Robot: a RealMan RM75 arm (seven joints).
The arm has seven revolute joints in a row. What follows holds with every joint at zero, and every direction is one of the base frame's. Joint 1 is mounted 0.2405 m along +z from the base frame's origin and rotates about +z. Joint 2 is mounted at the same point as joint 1 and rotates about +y. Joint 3 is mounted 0.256 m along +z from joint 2 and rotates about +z. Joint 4 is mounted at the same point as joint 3 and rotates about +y. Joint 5 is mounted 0.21 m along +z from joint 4 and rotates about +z. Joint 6 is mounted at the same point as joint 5 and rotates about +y. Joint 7 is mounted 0.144 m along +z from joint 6 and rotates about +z. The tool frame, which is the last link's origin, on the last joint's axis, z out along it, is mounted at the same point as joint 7; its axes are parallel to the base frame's.
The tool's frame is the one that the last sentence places.
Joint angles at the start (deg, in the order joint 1, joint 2, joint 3, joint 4, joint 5, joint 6, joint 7):
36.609, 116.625, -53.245, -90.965, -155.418, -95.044, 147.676
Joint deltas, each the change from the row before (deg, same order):
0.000, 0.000, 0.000, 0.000, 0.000, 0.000, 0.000
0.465, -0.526, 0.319, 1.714, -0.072, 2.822, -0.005
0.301, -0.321, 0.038, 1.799, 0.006, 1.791, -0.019
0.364, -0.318, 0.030, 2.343, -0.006, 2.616, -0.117
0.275, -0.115, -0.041, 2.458, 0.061, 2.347, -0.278
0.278, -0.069, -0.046, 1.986, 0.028, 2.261, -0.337
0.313, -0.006, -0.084, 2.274, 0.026, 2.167, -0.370
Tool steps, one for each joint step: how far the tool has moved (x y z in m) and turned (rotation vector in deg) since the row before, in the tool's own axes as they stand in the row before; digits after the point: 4 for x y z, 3 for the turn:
0.0000, 0.0000, 0.0000, 0.000, 0.000, 0.000
-0.0049, -0.0070, 0.0027, 1.191, -1.494, 0.554
-0.0014, -0.0037, 0.0045, 0.327, -0.371, 0.477
-0.0019, -0.0046, 0.0063, 0.521, -0.671, 0.553
0.0000, -0.0028, 0.0076, 0.106, -0.272, 0.487
-0.0009, -0.0024, 0.0062, 0.290, -0.529, 0.235
0.0003, -0.0015, 0.0074, 0.062, -0.207, 0.274

